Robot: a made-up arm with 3 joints. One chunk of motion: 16 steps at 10 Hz.
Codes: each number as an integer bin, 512 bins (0 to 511) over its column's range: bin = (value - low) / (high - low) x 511, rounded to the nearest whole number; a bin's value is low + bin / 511 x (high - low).
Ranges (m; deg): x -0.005..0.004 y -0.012..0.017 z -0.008..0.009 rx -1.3..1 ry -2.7..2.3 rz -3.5..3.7
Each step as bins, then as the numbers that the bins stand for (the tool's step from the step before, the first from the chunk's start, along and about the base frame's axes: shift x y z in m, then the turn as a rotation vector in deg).
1 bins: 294 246 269 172 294 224
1 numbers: 0.00018 0.00196 0.00095 -0.526 0.177 -0.344
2 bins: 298 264 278 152 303 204
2 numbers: 0.00025 0.00298 0.00125 -0.616 0.265 -0.626
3 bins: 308 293 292 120 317 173
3 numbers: 0.00042 0.00463 0.00171 -0.760 0.402 -1.062
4 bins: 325 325 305 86 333 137
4 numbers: 0.00072 0.00644 0.00215 -0.913 0.558 -1.570
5 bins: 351 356 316 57 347 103
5 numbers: 0.00118 0.00820 0.00251 -1.043 0.695 -2.049
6 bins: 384 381 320 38 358 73
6 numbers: 0.00176 0.00962 0.00265 -1.129 0.803 -2.471
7 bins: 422 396 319 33 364 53
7 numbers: 0.00243 0.01047 0.00261 -1.151 0.862 -2.753
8 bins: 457 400 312 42 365 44
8 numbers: 0.00305 0.01070 0.00238 -1.111 0.871 -2.880
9 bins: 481 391 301 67 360 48
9 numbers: 0.00347 0.01019 0.00201 -0.998 0.823 -2.824
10 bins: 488 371 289 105 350 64
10 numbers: 0.00359 0.00905 0.00161 -0.827 0.725 -2.598
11 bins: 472 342 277 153 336 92
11 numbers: 0.00331 0.00741 0.00122 -0.611 0.588 -2.204
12 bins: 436 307 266 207 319 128
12 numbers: 0.00268 0.00542 0.00085 -0.368 0.421 -1.696
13 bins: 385 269 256 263 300 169
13 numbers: 0.00178 0.00327 0.00052 -0.116 0.235 -1.119
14 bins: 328 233 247 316 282 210
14 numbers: 0.00078 0.00122 0.00022 0.122 0.059 -0.541
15 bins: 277 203 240 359 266 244
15 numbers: -0.00012 -0.00048 -0.00002 0.316 -0.097 -0.062
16 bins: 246 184 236 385 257 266
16 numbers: -0.00067 -0.00156 -0.00015 0.433 -0.185 0.248
